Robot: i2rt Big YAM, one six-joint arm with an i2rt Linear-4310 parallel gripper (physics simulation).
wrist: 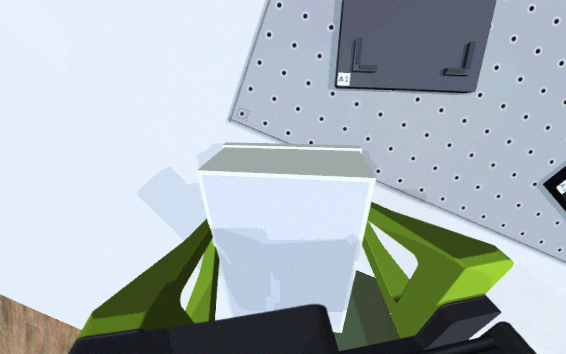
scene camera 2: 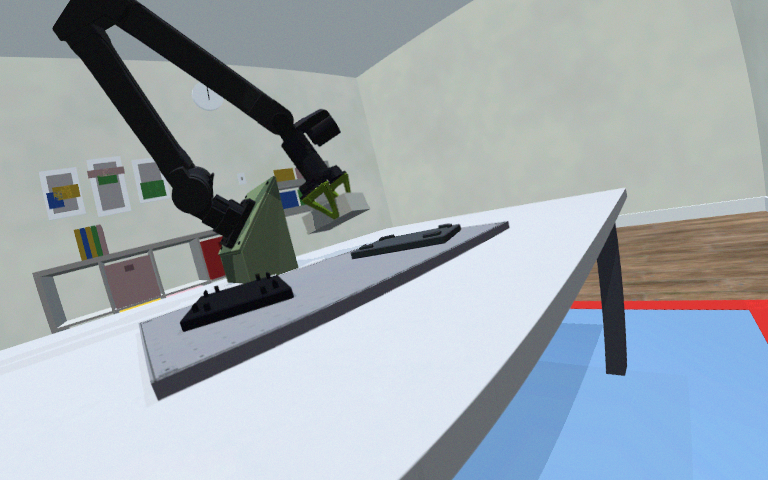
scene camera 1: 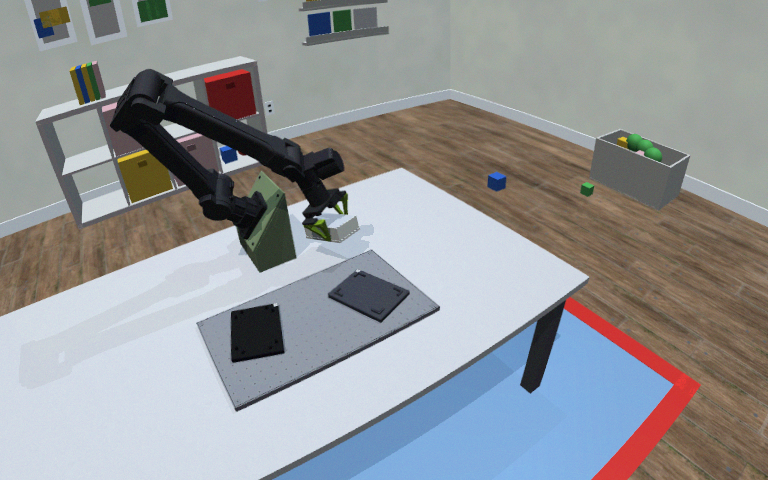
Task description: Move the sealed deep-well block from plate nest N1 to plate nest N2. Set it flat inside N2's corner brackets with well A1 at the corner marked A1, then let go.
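Frame: origin at the arm's base, x ahead, y left, z up, level; millimetres.
Seen in the pictures: gripper, fingertip midpoint: (wrist: 285, 210) (scene camera 2: 344, 212); arm's base, origin of the base link: (scene camera 2: 240, 224) (scene camera 1: 253, 215).
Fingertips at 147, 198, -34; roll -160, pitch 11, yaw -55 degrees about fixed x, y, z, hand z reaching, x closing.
Pixels of each thing's middle, then the offset from my fingertips to it, as dx, dy, dz. Level surfaces: height alone.
- sealed deep-well block, body centre: (wrist: 287, 243) (scene camera 2: 335, 213) (scene camera 1: 331, 227) -19, -12, +3
- N2, body centre: (scene camera 2: 407, 239) (scene camera 1: 368, 293) +197, -9, -74
- N1, body centre: (scene camera 2: 237, 293) (scene camera 1: 255, 330) +190, -298, -72
- perforated grey board, body centre: (scene camera 2: 337, 273) (wrist: 544, 78) (scene camera 1: 313, 318) +200, -157, -89
- white table, its level: dz -96
The sealed deep-well block (scene camera 1: 344, 228) (scene camera 2: 353, 207) (wrist: 287, 200) is a pale box with a smooth light top. My gripper (scene camera 1: 337, 225) (scene camera 2: 343, 204) (wrist: 285, 210) is shut on its two long sides and holds it above the table, behind the perforated board. The dark grey nest with L-shaped corner brackets, N2 (scene camera 1: 368, 294) (scene camera 2: 407, 242) (wrist: 410, 40), holds no block; its A1 label shows at the near left corner in the wrist view. The black nest with small posts, N1 (scene camera 1: 256, 333) (scene camera 2: 237, 301) (wrist: 554, 184), holds no block. The block's own A1 corner cannot be made out.
The perforated grey board (scene camera 1: 305, 333) (scene camera 2: 317, 294) (wrist: 360, 125) carries both nests on the white table (scene camera 1: 481, 271) (scene camera 2: 453, 316) (wrist: 100, 100). The green wedge-shaped arm mount (scene camera 1: 277, 243) (scene camera 2: 266, 249) (wrist: 370, 305) stands close to the block, behind the board.
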